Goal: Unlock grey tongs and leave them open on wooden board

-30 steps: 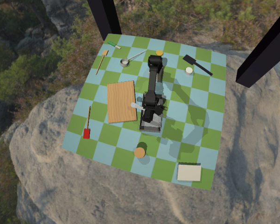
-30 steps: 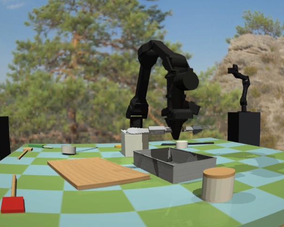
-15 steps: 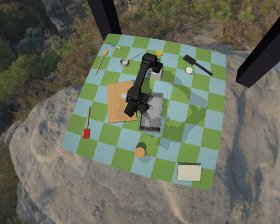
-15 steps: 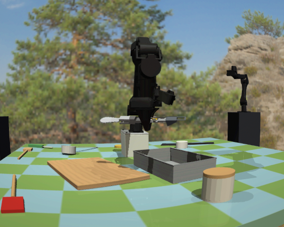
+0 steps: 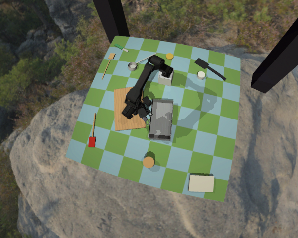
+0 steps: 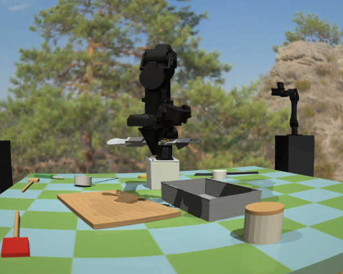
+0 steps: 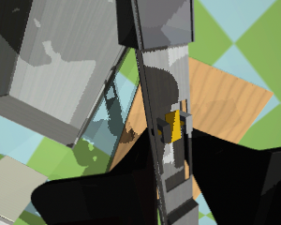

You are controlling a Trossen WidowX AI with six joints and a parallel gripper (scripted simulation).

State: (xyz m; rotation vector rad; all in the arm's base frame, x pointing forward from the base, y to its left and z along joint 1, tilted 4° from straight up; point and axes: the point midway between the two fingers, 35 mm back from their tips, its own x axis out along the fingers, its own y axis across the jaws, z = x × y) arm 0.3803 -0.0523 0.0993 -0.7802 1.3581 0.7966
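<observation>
Right now my gripper tip is 1 cm short of the yellow lock piece, 2 cm to the right of it and 3 cm below it. From my gripper tip the other things lie so: wooden board 4 cm behind, 14 cm to the right, 15 cm below; grey roasting tin 4 cm behind, 14 cm to the left, 13 cm below; lidded canister 29 cm ahead, 19 cm to the left, 12 cm below.
</observation>
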